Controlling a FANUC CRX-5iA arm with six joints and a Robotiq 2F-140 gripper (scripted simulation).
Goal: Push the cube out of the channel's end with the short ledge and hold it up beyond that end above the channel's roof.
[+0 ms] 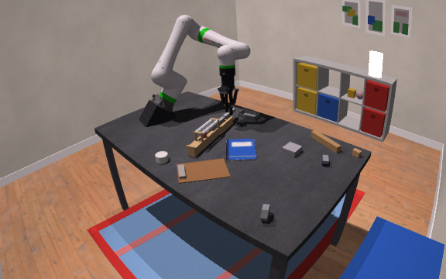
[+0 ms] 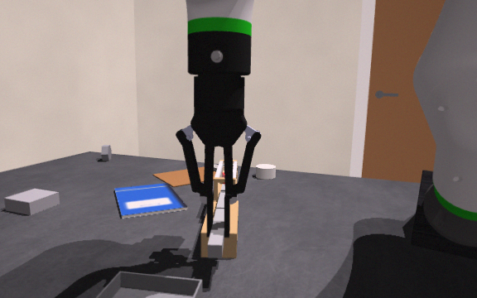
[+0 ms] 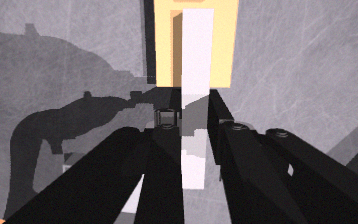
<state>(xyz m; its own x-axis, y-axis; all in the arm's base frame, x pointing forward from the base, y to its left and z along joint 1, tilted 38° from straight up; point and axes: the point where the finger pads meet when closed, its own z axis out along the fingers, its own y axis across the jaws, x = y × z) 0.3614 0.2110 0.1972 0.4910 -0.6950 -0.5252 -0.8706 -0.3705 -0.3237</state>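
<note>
Right now my hand is 23 cm to the left of the wooden channel, 13 cm short of it and 3 cm above it. From my hand the other things lie so: red cube 27 cm to the right, 15 cm ahead, 3 cm below; then tray 15 cm to the left, 8 cm below, 1 cm ahead; then pale grey stick 3 cm below.
</note>
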